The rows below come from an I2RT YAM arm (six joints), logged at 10 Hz.
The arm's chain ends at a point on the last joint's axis. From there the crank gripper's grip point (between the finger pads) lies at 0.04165 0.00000 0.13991 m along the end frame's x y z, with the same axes.
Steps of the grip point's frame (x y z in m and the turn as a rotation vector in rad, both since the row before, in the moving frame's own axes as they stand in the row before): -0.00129 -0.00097 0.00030 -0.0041 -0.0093 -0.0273; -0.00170 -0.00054 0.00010 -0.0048 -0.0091 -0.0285; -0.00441 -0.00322 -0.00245 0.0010 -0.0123 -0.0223; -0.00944 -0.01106 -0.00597 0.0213 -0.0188 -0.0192; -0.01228 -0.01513 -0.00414 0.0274 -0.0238 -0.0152; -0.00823 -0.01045 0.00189 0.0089 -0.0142 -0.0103
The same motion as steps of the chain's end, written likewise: 0.00002 -0.00043 -0.00008 -0.0041 -0.0093 -0.0273; -0.00042 -0.00004 -0.00027 -0.0048 -0.0091 -0.0285; -0.00267 -0.00217 -0.00295 0.0010 -0.0123 -0.0223; -0.00677 -0.00730 -0.00669 0.0213 -0.0188 -0.0192; -0.00891 -0.01068 -0.00503 0.0274 -0.0238 -0.0152; -0.00623 -0.00878 0.00132 0.0089 -0.0142 -0.0103
